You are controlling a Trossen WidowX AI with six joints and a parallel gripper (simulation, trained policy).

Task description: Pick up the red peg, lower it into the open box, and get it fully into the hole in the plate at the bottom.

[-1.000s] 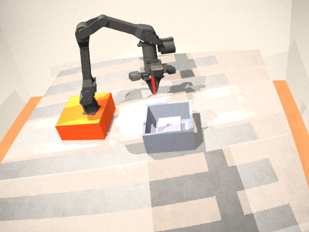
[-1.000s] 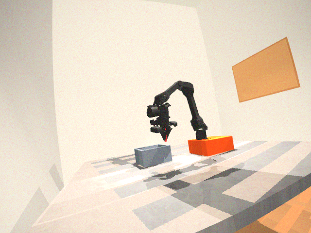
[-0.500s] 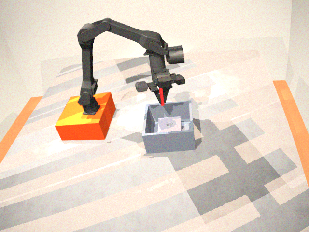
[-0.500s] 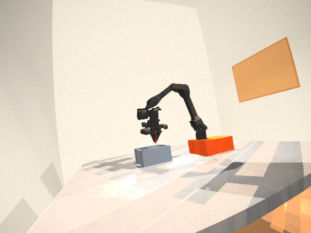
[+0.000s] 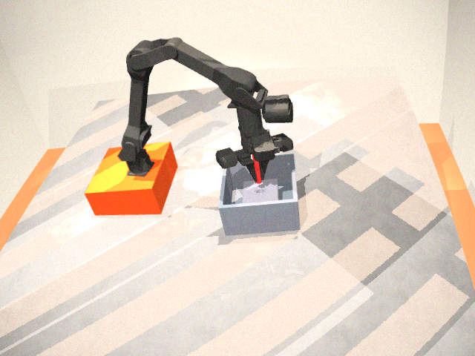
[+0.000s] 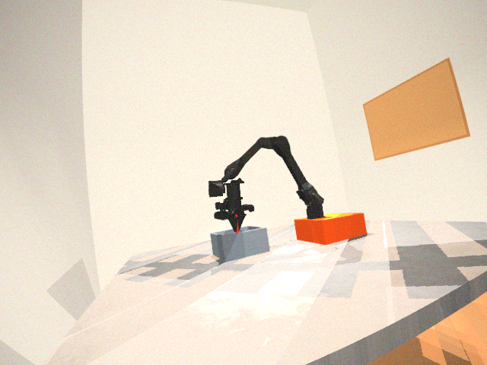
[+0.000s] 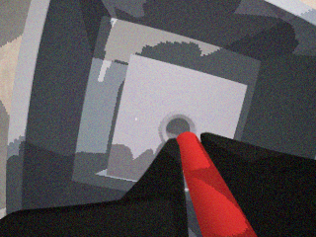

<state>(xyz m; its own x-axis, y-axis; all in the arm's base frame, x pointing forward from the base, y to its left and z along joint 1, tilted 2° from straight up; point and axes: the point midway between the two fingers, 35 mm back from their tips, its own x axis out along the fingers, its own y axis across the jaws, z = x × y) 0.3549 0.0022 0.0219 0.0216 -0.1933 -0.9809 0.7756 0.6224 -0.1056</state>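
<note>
The red peg lies 1 cm to the left of my gripper tip and 3 cm above it. Round my gripper tip: plate: 5 cm below; then grey box: 7 cm below.
</note>
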